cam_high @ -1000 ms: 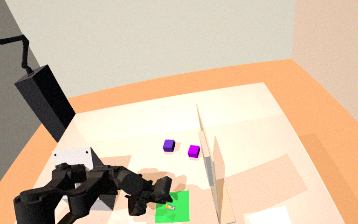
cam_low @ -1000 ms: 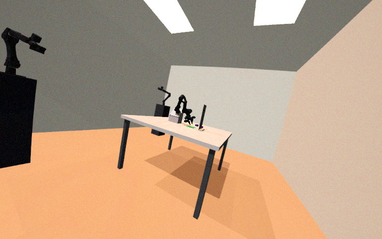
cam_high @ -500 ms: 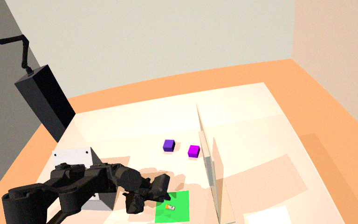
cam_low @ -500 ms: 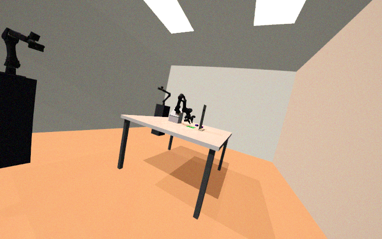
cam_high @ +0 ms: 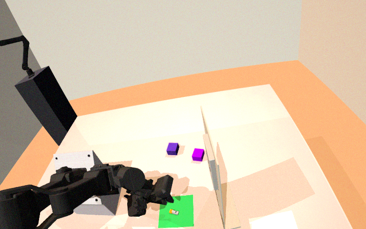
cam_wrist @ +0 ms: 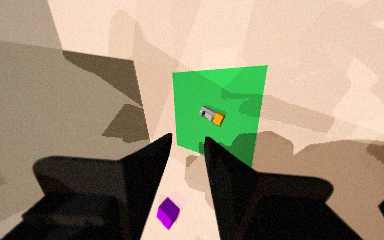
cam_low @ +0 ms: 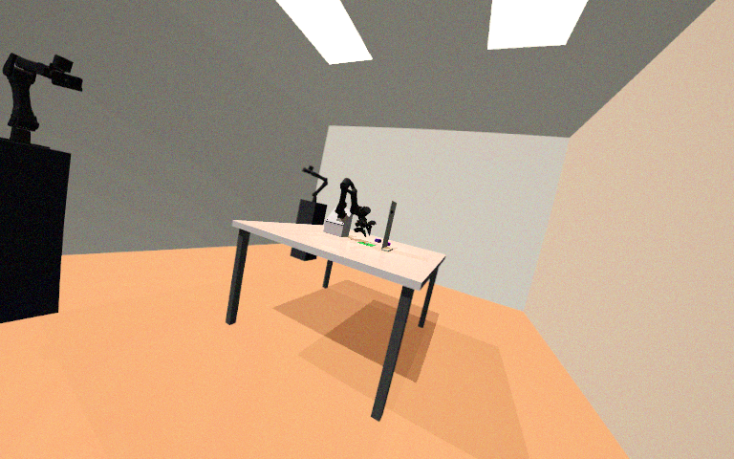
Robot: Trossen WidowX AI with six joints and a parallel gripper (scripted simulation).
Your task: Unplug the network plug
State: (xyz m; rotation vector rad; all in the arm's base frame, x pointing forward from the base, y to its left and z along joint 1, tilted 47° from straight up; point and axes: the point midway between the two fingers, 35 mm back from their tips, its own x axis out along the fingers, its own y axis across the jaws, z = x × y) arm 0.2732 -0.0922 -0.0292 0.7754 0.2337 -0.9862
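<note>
My gripper tip is 50 mm above the network plug and 10 mm to the left of it. Also, from my gripper tip: upright panel: 160 mm ahead, 110 mm above, 20 mm to the right; then green marked square: 60 mm below, 10 mm to the right, 10 mm ahead.
</note>
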